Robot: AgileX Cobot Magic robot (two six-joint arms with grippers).
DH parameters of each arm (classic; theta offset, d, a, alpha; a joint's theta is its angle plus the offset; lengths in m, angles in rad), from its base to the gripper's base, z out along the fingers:
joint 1: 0 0.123 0 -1.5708
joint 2: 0.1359 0 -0.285 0
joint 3: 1.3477 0 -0.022 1.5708
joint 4: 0 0.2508 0 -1.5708
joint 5: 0 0 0.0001 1.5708
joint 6: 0 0.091 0 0
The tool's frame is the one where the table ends.
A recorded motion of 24 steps. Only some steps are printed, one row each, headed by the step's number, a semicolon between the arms.
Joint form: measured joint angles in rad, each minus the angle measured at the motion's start. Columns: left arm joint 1, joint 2, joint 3, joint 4, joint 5, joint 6; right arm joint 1, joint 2, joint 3, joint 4, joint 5, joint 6.
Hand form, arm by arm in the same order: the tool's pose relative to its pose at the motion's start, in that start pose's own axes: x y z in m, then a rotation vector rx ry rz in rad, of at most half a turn. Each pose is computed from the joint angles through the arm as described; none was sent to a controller.
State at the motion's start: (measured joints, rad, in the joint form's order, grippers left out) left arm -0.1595 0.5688 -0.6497 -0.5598 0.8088 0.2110; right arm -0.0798 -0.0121 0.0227 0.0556 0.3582 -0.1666
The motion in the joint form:
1: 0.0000 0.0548 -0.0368 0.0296 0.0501 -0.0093; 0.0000 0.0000 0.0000 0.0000 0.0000 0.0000
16: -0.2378 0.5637 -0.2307 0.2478 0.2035 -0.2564; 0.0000 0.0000 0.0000 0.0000 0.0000 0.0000
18: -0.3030 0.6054 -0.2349 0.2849 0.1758 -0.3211; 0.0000 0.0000 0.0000 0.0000 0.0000 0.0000
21: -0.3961 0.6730 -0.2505 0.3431 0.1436 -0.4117; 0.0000 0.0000 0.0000 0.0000 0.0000 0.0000
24: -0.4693 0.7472 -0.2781 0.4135 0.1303 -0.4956; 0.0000 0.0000 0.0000 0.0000 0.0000 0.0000
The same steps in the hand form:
1: -0.0061 0.0012 0.0053 -0.0142 0.0699 0.0037; 0.0000 0.0000 0.0000 0.0000 0.0000 0.0000
16: -0.0226 -0.0006 0.1016 -0.0961 0.6136 -0.0360; 0.0000 0.0000 0.0000 0.0000 0.0000 0.0000
18: -0.0176 -0.0079 0.1139 -0.1098 0.6397 -0.0282; 0.0000 0.0000 0.0000 0.0000 0.0000 0.0000
21: -0.0101 -0.0200 0.1320 -0.1319 0.6774 -0.0053; 0.0000 0.0000 0.0000 0.0000 0.0000 0.0000
24: -0.0038 -0.0299 0.1500 -0.1715 0.7138 0.0262; 0.0000 0.0000 0.0000 0.0000 0.0000 0.0000

